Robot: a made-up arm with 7 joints.
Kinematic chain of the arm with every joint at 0, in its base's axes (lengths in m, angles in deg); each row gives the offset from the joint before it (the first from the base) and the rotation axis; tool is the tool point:
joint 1: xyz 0 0 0 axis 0 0.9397 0.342
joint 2: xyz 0 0 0 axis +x
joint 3: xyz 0 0 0 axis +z
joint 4: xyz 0.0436 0 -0.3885 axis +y
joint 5: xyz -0.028 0 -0.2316 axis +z
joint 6: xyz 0 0 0 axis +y
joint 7: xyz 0 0 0 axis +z
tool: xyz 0 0 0
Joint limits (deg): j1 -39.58..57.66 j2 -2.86..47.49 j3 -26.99..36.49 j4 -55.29..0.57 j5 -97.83..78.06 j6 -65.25..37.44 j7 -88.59..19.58
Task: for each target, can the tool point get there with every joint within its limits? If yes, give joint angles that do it. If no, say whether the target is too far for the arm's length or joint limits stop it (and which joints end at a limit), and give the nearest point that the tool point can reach.
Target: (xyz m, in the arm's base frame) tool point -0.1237 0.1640 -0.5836
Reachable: yes | joints 23.87 14.71 4.46 -29.12 -70.60 -28.42 -50.14
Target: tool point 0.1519 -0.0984 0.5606
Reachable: no: joint limits stop it (at a limit: joint 1, joint 2, joint 4) | nearest point 0.4275 0.3912 -0.0838 | short by 0.855 m
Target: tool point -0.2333 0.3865 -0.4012
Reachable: yes | joints 43.15 38.86 13.32 -43.57 12.12 -1.09 -80.04
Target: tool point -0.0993 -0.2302 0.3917
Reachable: no: joint limits stop it (at a limit: joint 1, joint 2, joint 3, joint 4) | nearest point -0.4742 -0.1240 -0.3796 | short by 0.864 m
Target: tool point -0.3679 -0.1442 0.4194
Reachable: no: joint limits stop it (at a limit: joint 1, joint 3, joint 4) | nearest point -0.5150 0.1782 -0.2956 | short by 0.798 m
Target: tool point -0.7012 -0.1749 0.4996
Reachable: no: too far | nearest point -0.5179 0.1287 -0.3156 | short by 0.889 m
